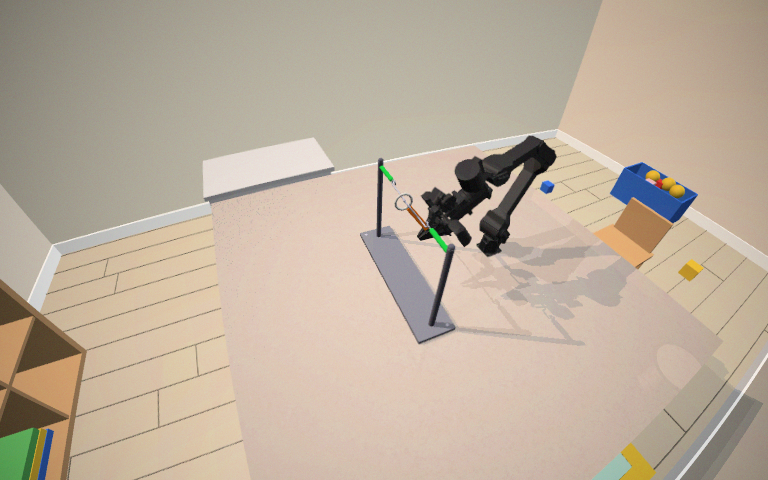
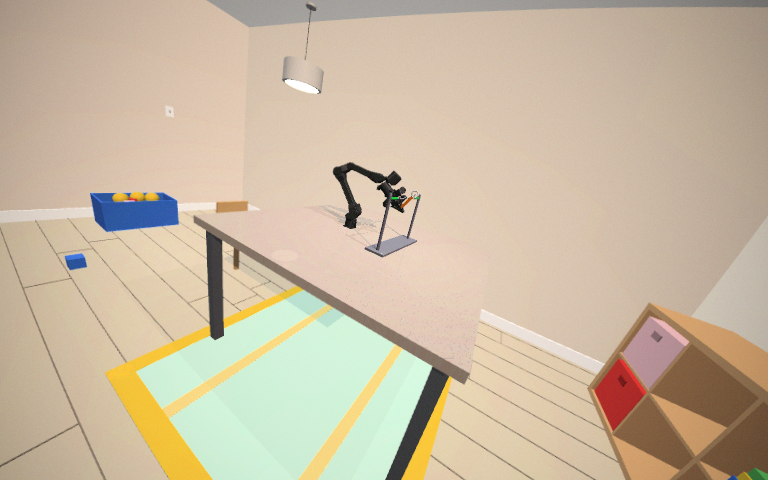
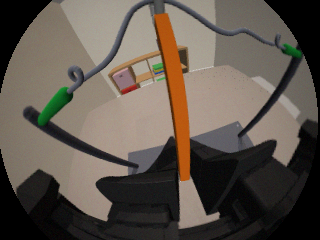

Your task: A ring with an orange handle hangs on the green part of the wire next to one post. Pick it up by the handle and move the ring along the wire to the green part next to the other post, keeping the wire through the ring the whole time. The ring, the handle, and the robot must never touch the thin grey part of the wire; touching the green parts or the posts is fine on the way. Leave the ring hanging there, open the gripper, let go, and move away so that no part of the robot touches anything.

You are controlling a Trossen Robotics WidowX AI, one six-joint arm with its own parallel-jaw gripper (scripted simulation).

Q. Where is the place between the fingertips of the gripper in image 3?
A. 175, 139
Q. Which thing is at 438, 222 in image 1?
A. The gripper.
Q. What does the gripper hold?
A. A ring.
